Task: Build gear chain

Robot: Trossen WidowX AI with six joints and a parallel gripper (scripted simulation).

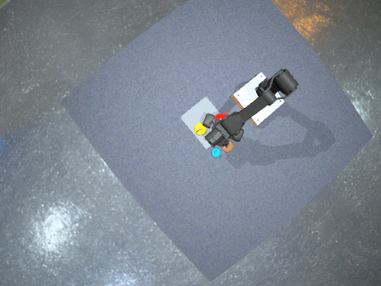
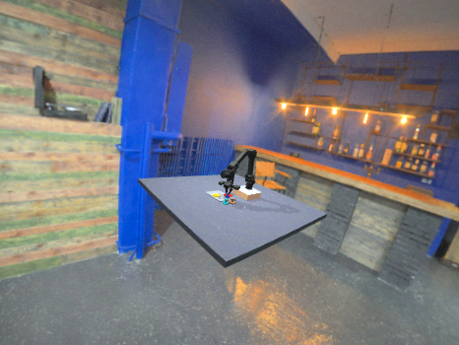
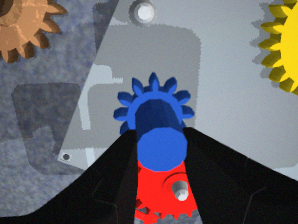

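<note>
My gripper tip is 1 cm above the blue gear. From my gripper tip the other things lie so: orange gear: 10 cm to the left, 2 cm below; then red gear: 3 cm behind, 4 cm to the right, 2 cm below; then red arrow: 6 cm behind, 3 cm to the right, 3 cm below.
</note>
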